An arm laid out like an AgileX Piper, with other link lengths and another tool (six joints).
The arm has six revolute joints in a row. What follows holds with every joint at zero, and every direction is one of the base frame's. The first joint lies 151.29 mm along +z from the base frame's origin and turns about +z. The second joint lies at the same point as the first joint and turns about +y. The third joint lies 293.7 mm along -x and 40.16 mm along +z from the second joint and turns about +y. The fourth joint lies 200.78 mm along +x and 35.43 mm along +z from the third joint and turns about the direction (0.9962, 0, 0.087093). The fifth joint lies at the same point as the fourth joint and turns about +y. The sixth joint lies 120.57 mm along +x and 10.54 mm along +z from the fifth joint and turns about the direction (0.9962, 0, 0.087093). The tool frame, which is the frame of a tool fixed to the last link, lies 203.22 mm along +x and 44 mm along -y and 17.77 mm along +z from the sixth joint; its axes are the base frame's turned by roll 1.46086, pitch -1.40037 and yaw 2.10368 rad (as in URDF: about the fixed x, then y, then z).
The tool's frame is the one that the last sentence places.
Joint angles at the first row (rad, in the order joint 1, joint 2, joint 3, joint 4, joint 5, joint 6):
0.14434 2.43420 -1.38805 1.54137 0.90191 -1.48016
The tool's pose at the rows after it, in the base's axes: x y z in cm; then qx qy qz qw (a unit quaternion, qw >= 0):
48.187, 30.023, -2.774, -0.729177, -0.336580, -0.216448, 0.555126
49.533, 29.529, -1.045, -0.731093, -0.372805, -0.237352, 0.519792
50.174, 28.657, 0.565, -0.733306, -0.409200, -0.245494, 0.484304
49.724, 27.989, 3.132, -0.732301, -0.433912, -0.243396, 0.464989
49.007, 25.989, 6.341, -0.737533, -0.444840, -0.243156, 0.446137
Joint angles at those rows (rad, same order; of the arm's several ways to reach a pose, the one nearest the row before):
0.17009 2.38785 -1.38803 1.53532 0.84725 -1.57099
0.18352 2.33708 -1.38807 1.51820 0.79070 -1.61105
0.18865 2.28141 -1.38776 1.45279 0.74660 -1.61494
0.18636 2.20183 -1.38693 1.34144 0.74543 -1.53999
0.15872 2.09355 -1.37202 1.21144 0.76509 -1.43192

